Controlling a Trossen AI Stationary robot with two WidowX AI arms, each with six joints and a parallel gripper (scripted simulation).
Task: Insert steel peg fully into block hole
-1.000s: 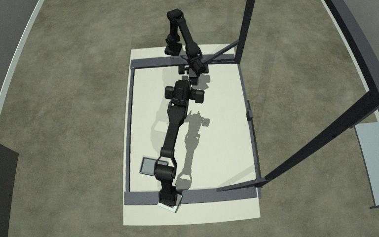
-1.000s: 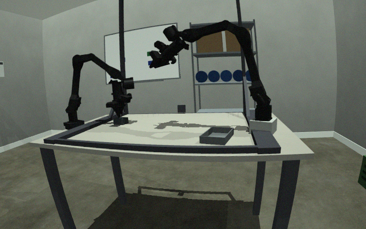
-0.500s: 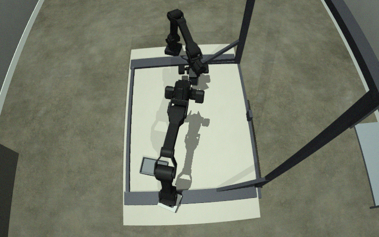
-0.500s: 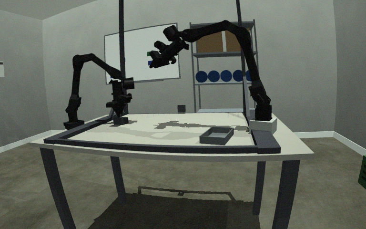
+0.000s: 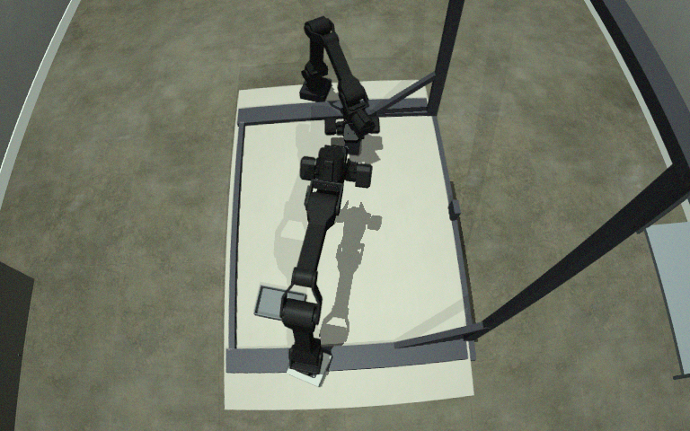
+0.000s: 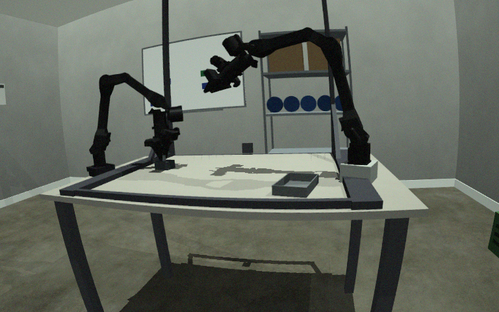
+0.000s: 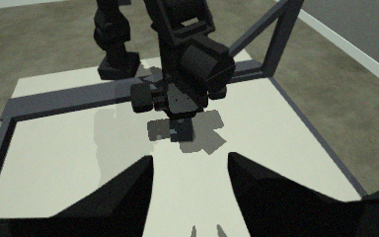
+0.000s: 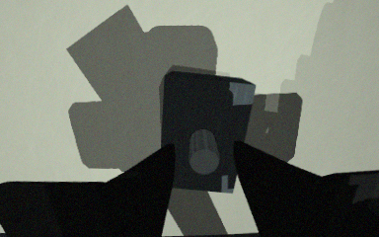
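The steel peg lies 40 mm below my right hand. Also, from my right hand: shallow grey tray (230 mm ahead, 590 mm to the left, 60 mm below).
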